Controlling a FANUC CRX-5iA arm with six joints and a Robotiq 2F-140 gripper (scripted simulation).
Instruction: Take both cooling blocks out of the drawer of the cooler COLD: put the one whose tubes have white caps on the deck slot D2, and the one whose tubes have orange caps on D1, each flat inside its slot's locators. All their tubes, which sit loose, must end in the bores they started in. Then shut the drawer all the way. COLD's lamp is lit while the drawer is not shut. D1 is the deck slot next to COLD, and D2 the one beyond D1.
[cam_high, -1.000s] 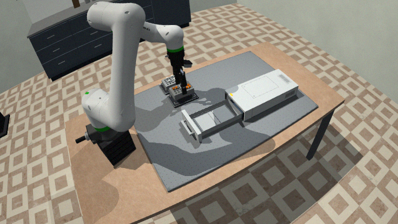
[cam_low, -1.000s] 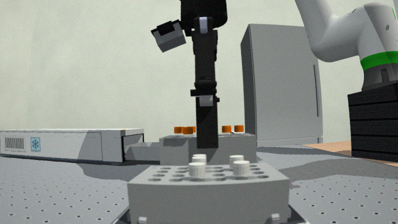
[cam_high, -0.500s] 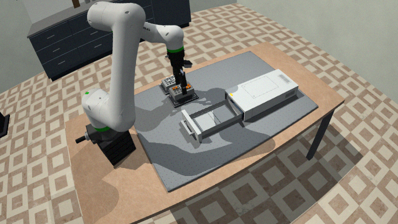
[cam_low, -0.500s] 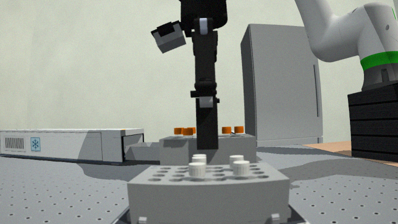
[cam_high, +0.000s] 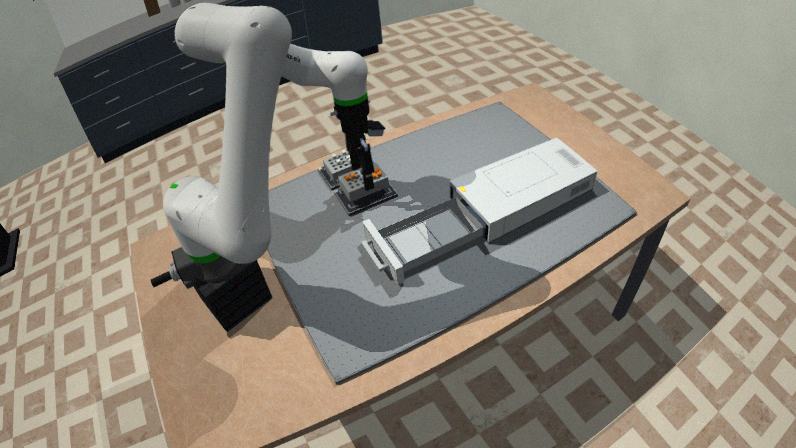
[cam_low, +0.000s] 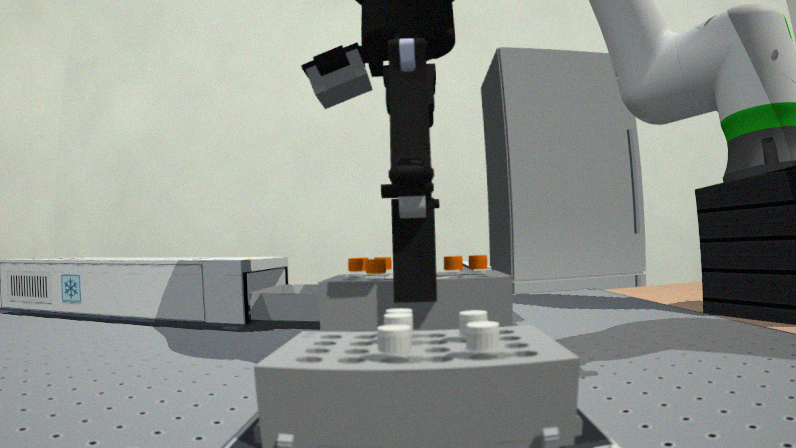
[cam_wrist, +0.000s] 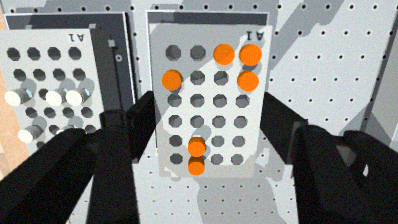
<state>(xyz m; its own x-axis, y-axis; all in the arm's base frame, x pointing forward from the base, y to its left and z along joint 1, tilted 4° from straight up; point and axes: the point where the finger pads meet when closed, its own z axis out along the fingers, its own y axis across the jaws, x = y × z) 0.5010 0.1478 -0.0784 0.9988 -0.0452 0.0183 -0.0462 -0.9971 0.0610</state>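
Now: the white-capped cooling block 140 mm to the left of my hand and 50 mm below it. Round my hand: cooler drawer: 40 mm ahead, 270 mm to the right, 50 mm below; cooler COLD: 230 mm ahead, 280 mm to the right, 50 mm below; orange-capped cooling block: 30 mm below.
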